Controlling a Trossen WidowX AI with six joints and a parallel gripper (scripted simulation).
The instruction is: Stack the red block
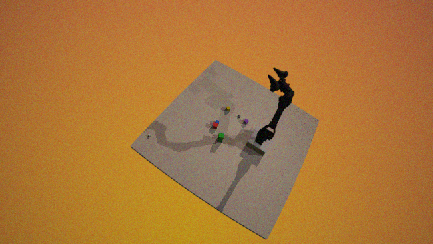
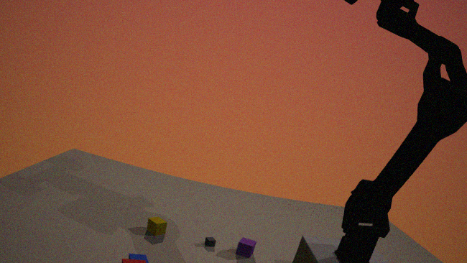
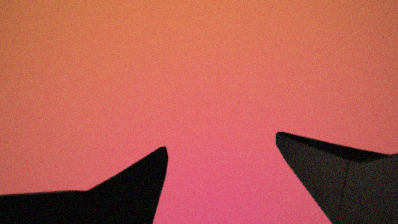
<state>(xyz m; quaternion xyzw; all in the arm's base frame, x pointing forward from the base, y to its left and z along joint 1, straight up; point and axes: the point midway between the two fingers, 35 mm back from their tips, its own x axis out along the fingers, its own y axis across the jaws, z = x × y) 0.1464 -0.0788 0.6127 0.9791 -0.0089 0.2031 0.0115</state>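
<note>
My gripper tip is 68 cm above the red block, 21 cm short of it and 17 cm to the right of it. From my gripper tip the other things lie so: purple block (69 cm below, 5 cm to the right, 2 cm ahead); then small dark cube (69 cm below, 10 cm ahead, 6 cm to the right); then yellow block (69 cm below, 22 cm ahead, 6 cm to the right).
</note>
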